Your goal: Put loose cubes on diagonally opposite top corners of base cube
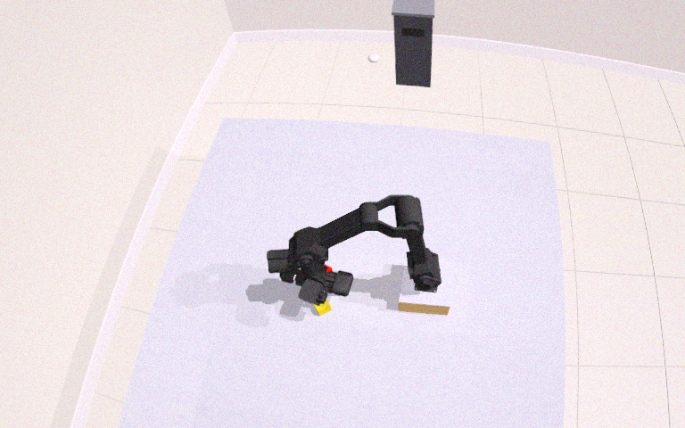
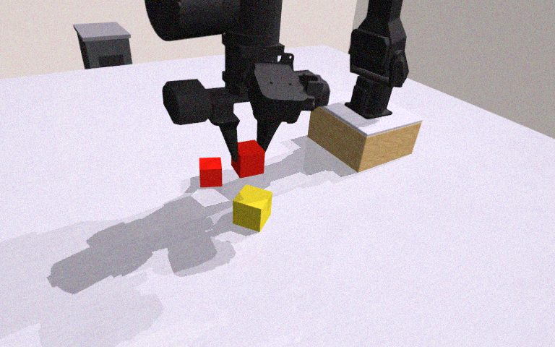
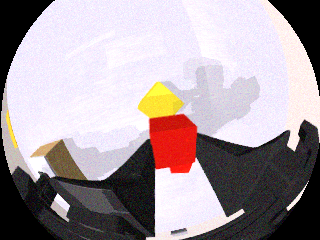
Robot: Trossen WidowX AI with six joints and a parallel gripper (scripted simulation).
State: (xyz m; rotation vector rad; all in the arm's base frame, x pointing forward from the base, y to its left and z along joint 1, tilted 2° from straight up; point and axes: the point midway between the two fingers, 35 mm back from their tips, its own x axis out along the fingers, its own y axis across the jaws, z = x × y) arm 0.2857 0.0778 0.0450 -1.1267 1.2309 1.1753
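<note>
My gripper tip is now 70 mm above the yellow base cube and 20 mm to the right of it. From my gripper tip the other things lie so: red cube: right at my gripper tip.
</note>
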